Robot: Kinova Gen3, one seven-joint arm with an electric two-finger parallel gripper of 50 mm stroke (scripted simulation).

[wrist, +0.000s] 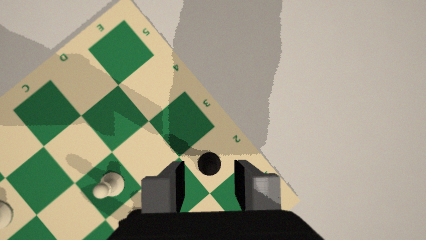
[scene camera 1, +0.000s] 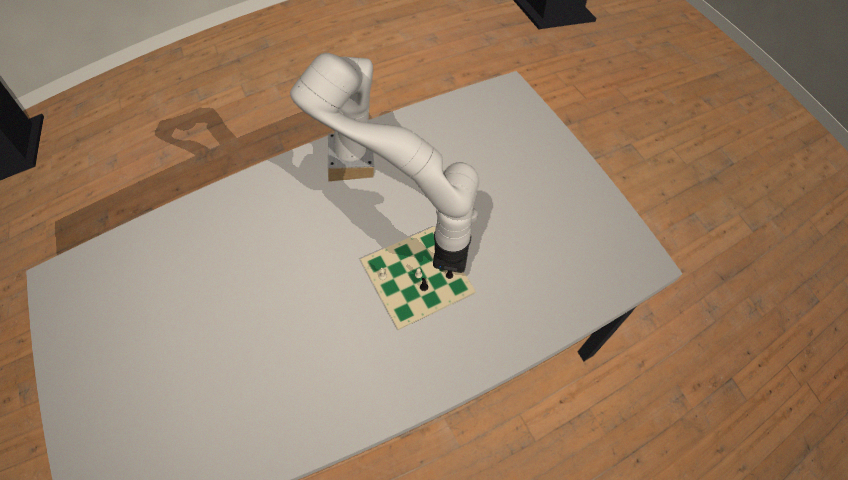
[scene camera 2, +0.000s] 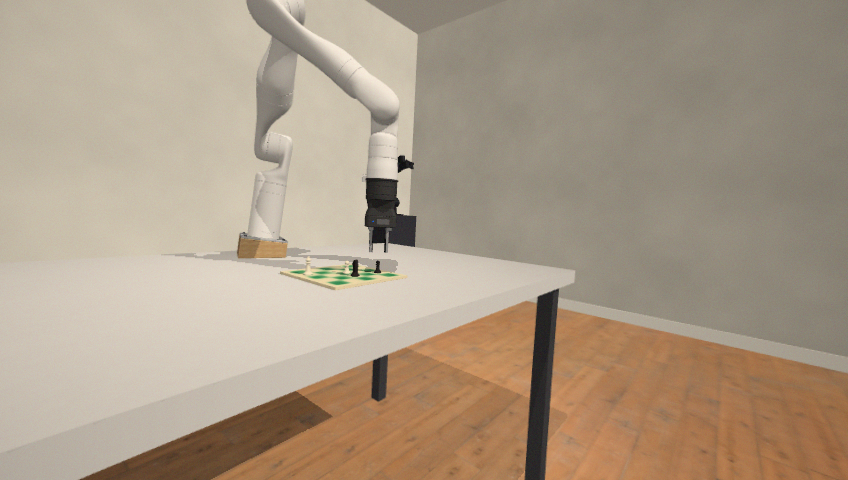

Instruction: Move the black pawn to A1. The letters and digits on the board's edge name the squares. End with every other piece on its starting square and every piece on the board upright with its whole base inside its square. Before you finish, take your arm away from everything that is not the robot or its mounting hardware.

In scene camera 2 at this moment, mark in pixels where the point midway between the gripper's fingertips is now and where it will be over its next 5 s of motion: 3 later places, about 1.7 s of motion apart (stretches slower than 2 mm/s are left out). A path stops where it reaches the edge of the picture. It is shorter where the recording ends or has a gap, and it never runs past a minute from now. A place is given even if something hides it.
My gripper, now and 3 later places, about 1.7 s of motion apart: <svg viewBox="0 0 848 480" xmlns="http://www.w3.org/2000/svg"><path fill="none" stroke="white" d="M378 252L377 268L379 232L338 250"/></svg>
